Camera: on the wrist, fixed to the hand. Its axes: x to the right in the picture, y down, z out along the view.
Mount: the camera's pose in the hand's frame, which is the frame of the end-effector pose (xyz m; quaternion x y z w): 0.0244 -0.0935 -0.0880 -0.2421 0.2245 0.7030 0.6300
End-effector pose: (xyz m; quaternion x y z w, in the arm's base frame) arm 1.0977 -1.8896 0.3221 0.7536 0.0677 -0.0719 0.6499
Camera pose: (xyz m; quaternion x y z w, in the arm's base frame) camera 1.1051 -1.7887 0.2394 0.3811 -0.3238 0.5971 0.6272
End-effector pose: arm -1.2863 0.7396 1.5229 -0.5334 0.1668 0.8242 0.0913
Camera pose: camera -1.1910 0.7929 1.4511 0.4259 -0.3010 -0.5040 0.6884
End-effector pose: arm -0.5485 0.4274 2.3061 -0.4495 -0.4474 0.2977 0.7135
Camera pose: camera -0.4563 0.3754 2.3828 -0.8373 0.1222 0.4799 0.2318
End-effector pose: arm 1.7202 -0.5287 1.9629 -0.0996 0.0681 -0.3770 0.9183
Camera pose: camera 1.6563 -0.6226 1.8981 -0.1526 0.4103 0.4022 0.8041
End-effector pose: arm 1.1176 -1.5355 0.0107 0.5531 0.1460 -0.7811 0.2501
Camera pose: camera 1.1292 -1.4189 -0.0471 0.5659 -0.0516 -0.1568 0.8078
